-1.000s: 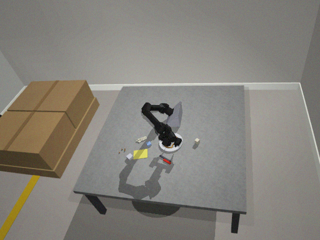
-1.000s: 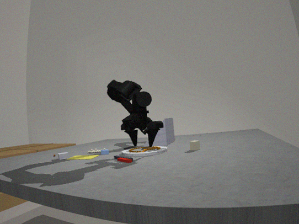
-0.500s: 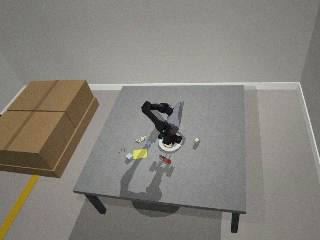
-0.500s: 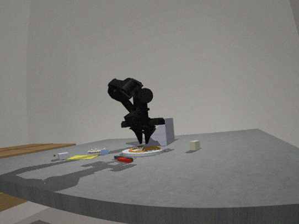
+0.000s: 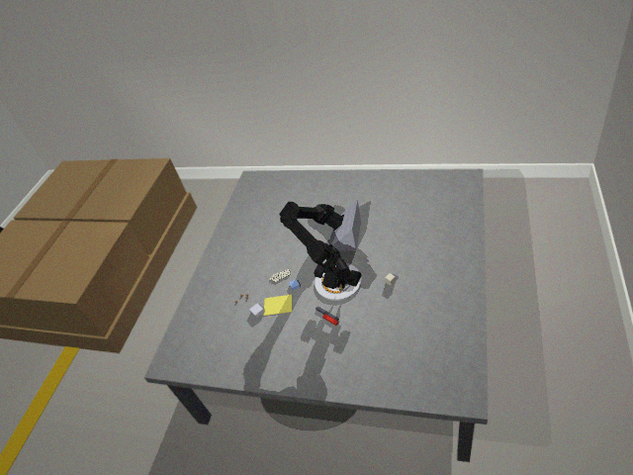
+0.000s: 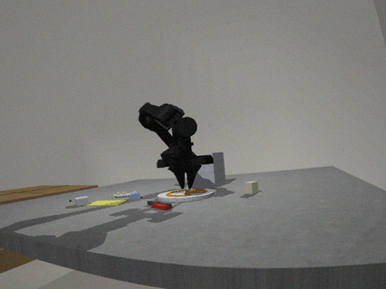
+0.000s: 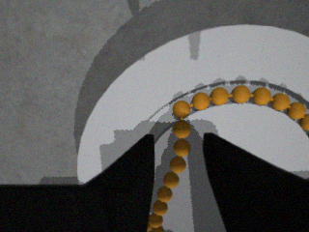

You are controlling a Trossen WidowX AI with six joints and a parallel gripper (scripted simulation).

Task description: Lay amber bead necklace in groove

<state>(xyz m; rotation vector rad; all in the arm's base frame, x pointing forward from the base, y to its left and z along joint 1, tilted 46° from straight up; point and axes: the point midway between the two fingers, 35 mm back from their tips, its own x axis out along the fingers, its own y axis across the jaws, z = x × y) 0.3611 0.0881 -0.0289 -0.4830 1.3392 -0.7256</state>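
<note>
The round bead board lies 5 cm behind my gripper tip, 3 cm to the right of it and 2 cm below it. Round my gripper tip: blue cube (1 cm behind, 21 cm to the right, 3 cm below); cream cube (7 cm behind, 20 cm to the left, 2 cm below); red-handled tool (13 cm ahead, 3 cm to the right, 3 cm below).
</note>
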